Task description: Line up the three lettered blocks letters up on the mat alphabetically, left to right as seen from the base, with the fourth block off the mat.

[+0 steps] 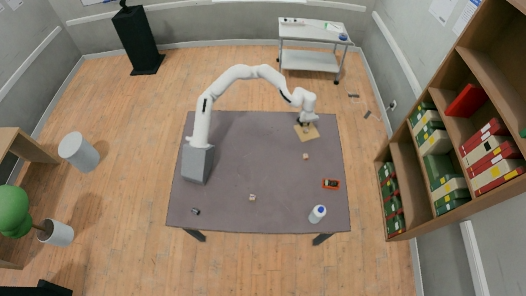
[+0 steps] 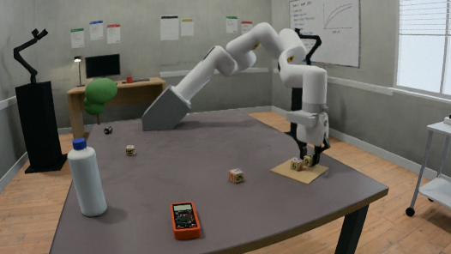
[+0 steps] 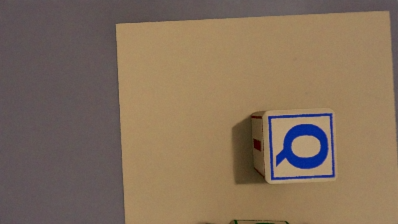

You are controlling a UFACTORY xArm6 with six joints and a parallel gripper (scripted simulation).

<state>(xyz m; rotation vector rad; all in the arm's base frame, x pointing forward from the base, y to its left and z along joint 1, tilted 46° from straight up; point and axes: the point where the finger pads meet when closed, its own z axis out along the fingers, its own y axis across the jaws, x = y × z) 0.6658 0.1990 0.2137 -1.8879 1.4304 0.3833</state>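
Right now my hand is 2 cm short of the tan mat, 4 cm to the left of it and 3 cm above it. Also, from my hand: black object: 65 cm behind, 67 cm to the right, 2 cm below; white bottle: 6 cm ahead, 66 cm to the right, 6 cm above.
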